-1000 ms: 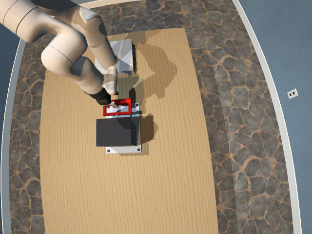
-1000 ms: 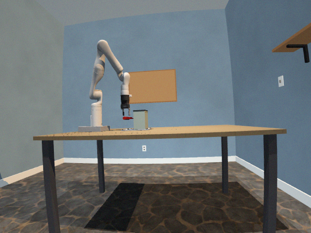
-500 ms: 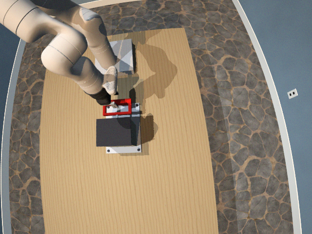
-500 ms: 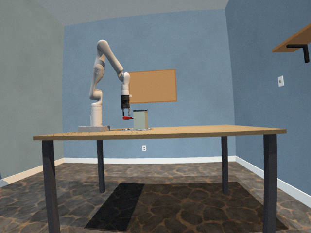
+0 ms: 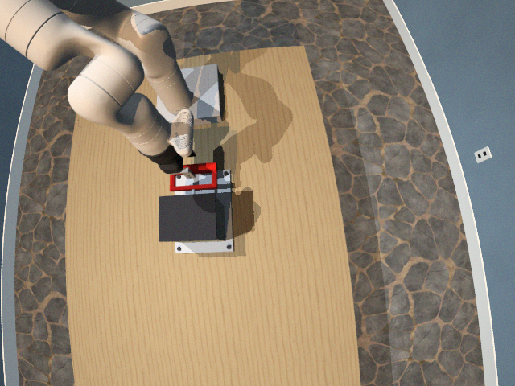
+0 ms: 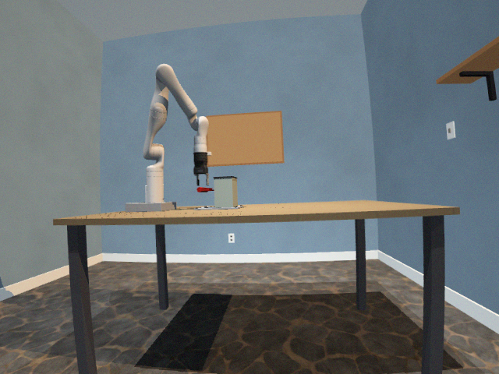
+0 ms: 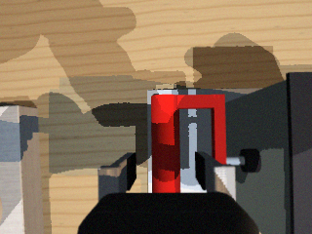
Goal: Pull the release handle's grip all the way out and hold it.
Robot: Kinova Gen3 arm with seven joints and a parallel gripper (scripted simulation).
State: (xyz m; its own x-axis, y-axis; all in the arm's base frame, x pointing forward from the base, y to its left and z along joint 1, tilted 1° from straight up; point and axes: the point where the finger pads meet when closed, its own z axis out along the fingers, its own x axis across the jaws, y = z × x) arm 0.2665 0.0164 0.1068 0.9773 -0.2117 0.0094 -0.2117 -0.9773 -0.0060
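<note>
Now: hand 140 mm above the base plate, 90 mm short of it and 20 mm to the left of it.
</note>
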